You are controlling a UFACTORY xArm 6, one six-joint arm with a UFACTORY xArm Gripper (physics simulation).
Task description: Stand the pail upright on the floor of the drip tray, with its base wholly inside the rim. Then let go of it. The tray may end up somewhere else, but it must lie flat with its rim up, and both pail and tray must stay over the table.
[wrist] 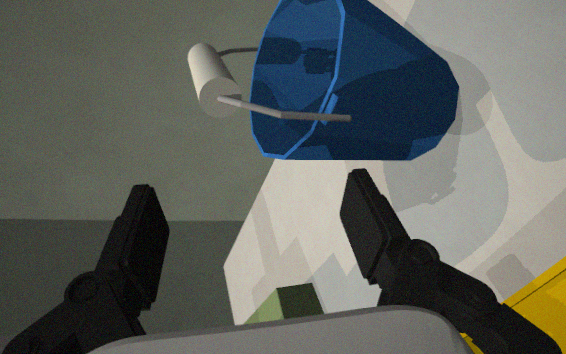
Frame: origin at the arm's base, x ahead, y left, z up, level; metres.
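Where they show: gripper, fingertip midpoint: (255, 199).
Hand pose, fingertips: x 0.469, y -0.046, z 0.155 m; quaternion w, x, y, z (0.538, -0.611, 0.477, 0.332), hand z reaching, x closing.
Each offset is from my fingertips to the centre of the thing. "spot": to the spot under its first point. Level surfaces: height alone.
The blue pail {spot: dz -0.137, dx +0.045, dy +0.075 m} (395, 105) is at the top centre-right of the wrist view, its open mouth toward the left and its base toward the right. Its thin grey handle bars carry a pale cylindrical grip {dz +0.000, dx +0.013, dy +0.153 m} (207, 75) out beyond the mouth. I cannot tell surely whether the pail stands or lies. My gripper (255, 199) is wide open and empty, with its fingertips below the pail in the view and apart from it. A yellow object {spot: dz -0.241, dx -0.042, dy -0.087 m} (545, 312) shows in part at the lower right corner; it may be the drip tray, but too little shows to tell.
The pale, patterned table {dz -0.245 m} (295, 210) has its edge running down the middle of the view. A green block (300, 301) shows in part at the bottom, near that edge, partly hidden by the gripper's body. Grey-green background lies beyond the edge at the left.
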